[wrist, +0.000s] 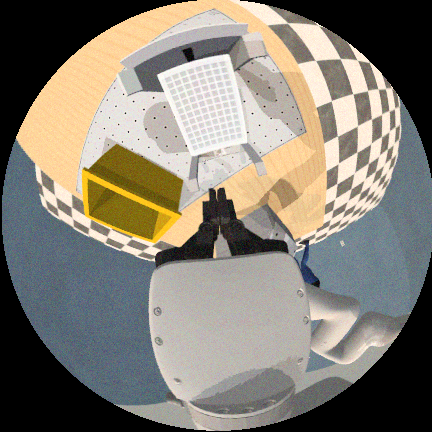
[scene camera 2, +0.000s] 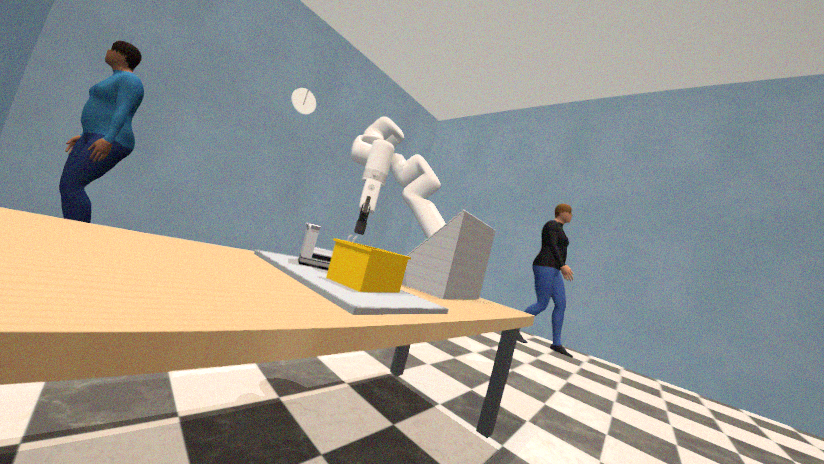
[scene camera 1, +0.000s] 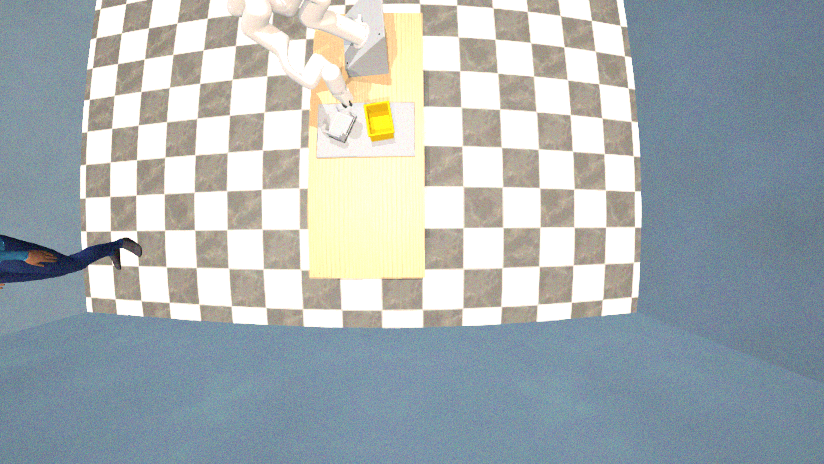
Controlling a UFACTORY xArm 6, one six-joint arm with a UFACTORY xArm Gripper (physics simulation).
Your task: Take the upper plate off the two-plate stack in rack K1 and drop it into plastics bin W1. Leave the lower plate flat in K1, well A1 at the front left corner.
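Pixels of known places: gripper, fingertip midpoint: (wrist: 215,197) (scene camera 2: 358,233) (scene camera 1: 346,105); arm's base, link origin: (scene camera 2: 442,242) (scene camera 1: 361,36).
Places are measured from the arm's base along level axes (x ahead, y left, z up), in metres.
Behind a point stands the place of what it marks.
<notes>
A white gridded plate (scene camera 1: 341,125) {x 0.420, y -0.102, z -0.132 m} (wrist: 205,105) {x 0.419, y -0.108, z -0.129 m} lies on top in the grey rack K1 (scene camera 2: 309,244) {x 0.487, y -0.086, z -0.119 m} (wrist: 185,41). The rack's tall wall is on the side away from my gripper, with two thin arms on the near side. The lower plate is hidden or cannot be told apart. My gripper (scene camera 1: 346,104) {x 0.347, y -0.063, z -0.053 m} (scene camera 2: 359,230) {x 0.347, y -0.063, z -0.053 m} (wrist: 215,197) {x 0.347, y -0.063, z -0.053 m} is shut and empty. Its fingertips are above and beyond the plate's near edge, apart from it, on the side of the arm base. The yellow bin W1 (scene camera 1: 383,137) {x 0.478, y 0.118, z -0.143 m} (scene camera 2: 369,268) {x 0.456, y 0.167, z -0.126 m} (wrist: 132,200) {x 0.388, y 0.148, z -0.163 m} stands beside the rack; no plate shows inside it in the scene camera 1 view.
Rack and bin stand on a light grey perforated board (scene camera 1: 403,129) {x 0.418, y 0.219, z -0.180 m} (scene camera 2: 397,302) {x 0.413, y 0.238, z -0.180 m} (wrist: 110,117) {x 0.529, y 0.018, z -0.180 m} on the wooden table (scene camera 1: 366,219) {x 0.902, y 0.039, z -0.193 m} (scene camera 2: 144,282) {x 0.835, y 0.182, z -0.193 m}. A grey wedge-shaped pedestal (scene camera 1: 371,57) {x 0.099, y 0.050, z -0.031 m} (scene camera 2: 472,259) {x -0.070, y 0.106, z -0.037 m} stands behind, under the arm base. Two people (scene camera 2: 112,115) (scene camera 2: 553,259) are in the room, away from the table.
</notes>
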